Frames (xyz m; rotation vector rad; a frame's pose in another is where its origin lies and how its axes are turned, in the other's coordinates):
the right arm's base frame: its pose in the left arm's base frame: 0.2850 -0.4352 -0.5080 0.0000 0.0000 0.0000
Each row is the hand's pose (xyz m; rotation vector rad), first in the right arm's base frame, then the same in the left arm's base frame.
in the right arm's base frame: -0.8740 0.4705 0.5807 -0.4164 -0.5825 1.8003
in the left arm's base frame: -0.5890 0.0353 0.0727 -0.4164 -0.5825 1.8003
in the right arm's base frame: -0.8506 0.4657 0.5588 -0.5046 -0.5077 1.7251
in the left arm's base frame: -0.5656 0.0305 0.0508 -0.5046 -0.5077 1.7251
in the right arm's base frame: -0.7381 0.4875 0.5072 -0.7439 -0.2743 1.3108
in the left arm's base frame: -0.4531 0.0523 -0.0008 -0.7439 -0.2743 1.3108
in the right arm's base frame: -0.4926 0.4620 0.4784 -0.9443 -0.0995 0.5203
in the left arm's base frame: -0.2076 0.0268 -0.0296 -0.9443 -0.0995 0.5203
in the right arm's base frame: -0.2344 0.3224 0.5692 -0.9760 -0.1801 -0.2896
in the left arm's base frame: 0.0506 -0.1128 0.0612 -0.9760 -0.1801 -0.2896
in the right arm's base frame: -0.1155 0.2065 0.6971 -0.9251 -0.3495 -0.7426
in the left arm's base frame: 0.1695 -0.2287 0.1891 -0.9251 -0.3495 -0.7426
